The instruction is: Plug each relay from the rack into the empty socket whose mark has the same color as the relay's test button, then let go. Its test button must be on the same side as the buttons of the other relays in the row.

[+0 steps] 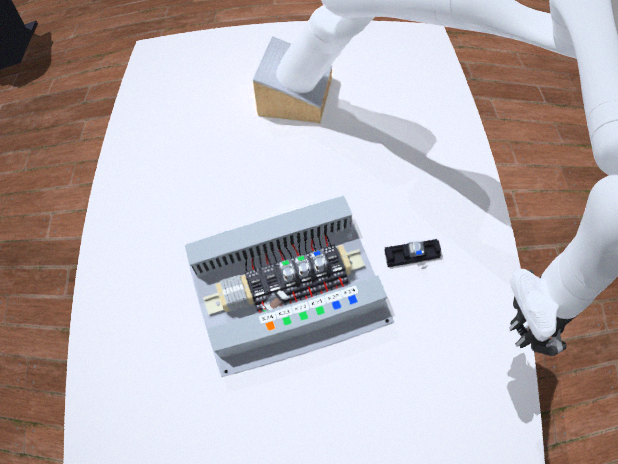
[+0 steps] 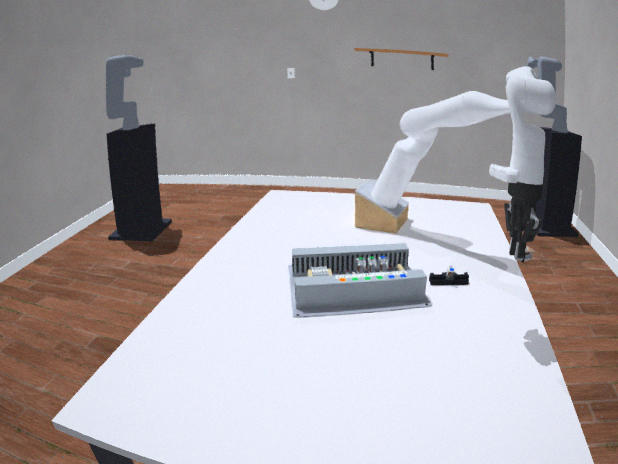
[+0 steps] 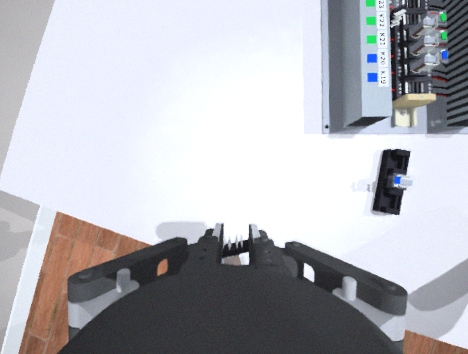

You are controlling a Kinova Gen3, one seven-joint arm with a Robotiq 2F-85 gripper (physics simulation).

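Where they show: gripper, between the fingertips: (image 1: 517,335) (image 2: 515,257) (image 3: 236,234); arm's base, origin of its link: (image 1: 296,76) (image 2: 383,199).
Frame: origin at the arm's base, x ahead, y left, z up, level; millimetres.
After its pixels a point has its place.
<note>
My gripper (image 1: 519,334) {x 650, y 245, z 88 mm} (image 2: 517,256) {x 650, y 245, z 88 mm} (image 3: 236,234) {x 650, y 245, z 88 mm} is shut on a relay (image 2: 526,255) {x 660, y 267, z 97 mm} (image 3: 233,260) {x 648, y 261, z 103 mm}, above the table's right edge. Its pins show; its button colour is hidden. The black rack (image 1: 395,257) {x 412, y 121, z -85 mm} (image 2: 435,280) {x 427, y 115, z -74 mm} (image 3: 383,199) {x 421, y 187, z -76 mm} holds a clear relay (image 1: 416,248) {x 421, y 153, z -41 mm} (image 3: 404,181) {x 420, y 157, z -41 mm} with a blue button on its mark-strip side. In the socket row, K22, K21 and K20 hold relays (image 1: 287,272) {x 436, y -77, z -19 mm} (image 1: 303,268) {x 433, y -50, z -20 mm} (image 1: 319,263) {x 428, y -23, z -20 mm}, their green, green and blue buttons towards the slotted duct. K24 (orange), K23 (green) and K19 (blue) look empty. A loose relay (image 1: 274,302) {x 479, y -106, z -37 mm} (image 3: 398,18) {x 463, y -93, z -46 mm} lies tipped at the row's front, near K24 and K23.
The grey panel's slotted duct (image 1: 270,231) {x 353, y -95, z -25 mm} (image 2: 350,249) {x 352, y -103, z -25 mm} rises behind the row. Its front duct (image 1: 300,332) {x 530, y -72, z -65 mm} (image 2: 360,295) {x 531, y -77, z -59 mm} carries the labels and colour marks. The wooden arm base (image 1: 287,102) {x 50, y -27, z -29 mm} (image 2: 380,216) {x 55, y -13, z -38 mm} stands at the back of the white table (image 1: 165,165) {x 119, y -310, z -88 mm} (image 2: 280,370) {x 785, y -220, z -88 mm}.
</note>
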